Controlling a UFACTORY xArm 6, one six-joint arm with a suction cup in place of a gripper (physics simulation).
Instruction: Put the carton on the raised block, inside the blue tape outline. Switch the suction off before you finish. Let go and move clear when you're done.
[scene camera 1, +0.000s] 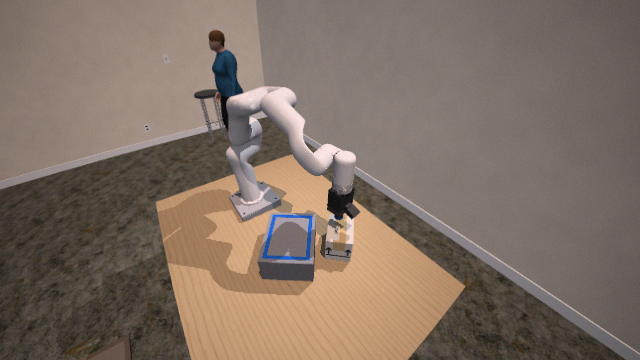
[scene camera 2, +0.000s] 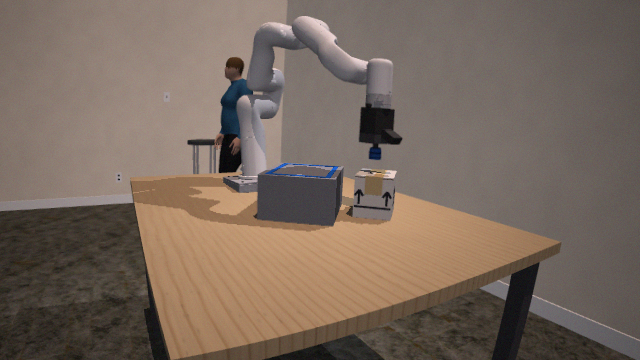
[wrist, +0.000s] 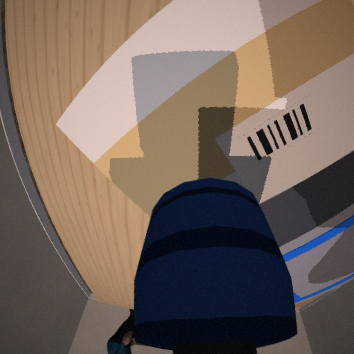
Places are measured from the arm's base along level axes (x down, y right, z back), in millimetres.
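Pixels of known places: hand at its tool point: (scene camera 2: 374, 158) (wrist: 205, 224); arm's base at its link origin: (scene camera 1: 252, 197) (scene camera 2: 254, 177).
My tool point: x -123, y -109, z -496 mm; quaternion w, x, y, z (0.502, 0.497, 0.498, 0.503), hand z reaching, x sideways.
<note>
Ahead of a thing's pixels: the offset from my tool point to its middle. Level surfaces: height alone.
The white carton @(dz -26, dx +96, dy +16 mm) (scene camera 1: 339, 252) (scene camera 2: 374, 200) (wrist: 200, 25) with tan tape and black arrows stands upright on the table, a little right of the raised block in both scene views. The grey raised block @(dz +97, dx +95, dy +185 mm) (scene camera 1: 287, 270) (scene camera 2: 297, 200) (wrist: 300, 276) has a blue tape outline (scene camera 1: 286, 258) (wrist: 315, 243) on its top, with no carton inside it. My blue suction cup (scene camera 1: 339, 217) (scene camera 2: 375, 155) (wrist: 212, 210) hangs over the carton's top, nearer its far end. A small gap shows under the cup in scene camera 2, so it is open and holds nothing. The cup hides part of the wrist view.
The arm's base plate (scene camera 1: 255, 201) (scene camera 2: 241, 184) is fixed to the wooden table @(dx +155 mm) (scene camera 1: 320, 320) (scene camera 2: 320, 270) behind the block. A person in a blue top (scene camera 1: 226, 70) (scene camera 2: 233, 112) stands beyond the table, near a stool (scene camera 1: 205, 94) (scene camera 2: 200, 142). A wall runs along the right side.
</note>
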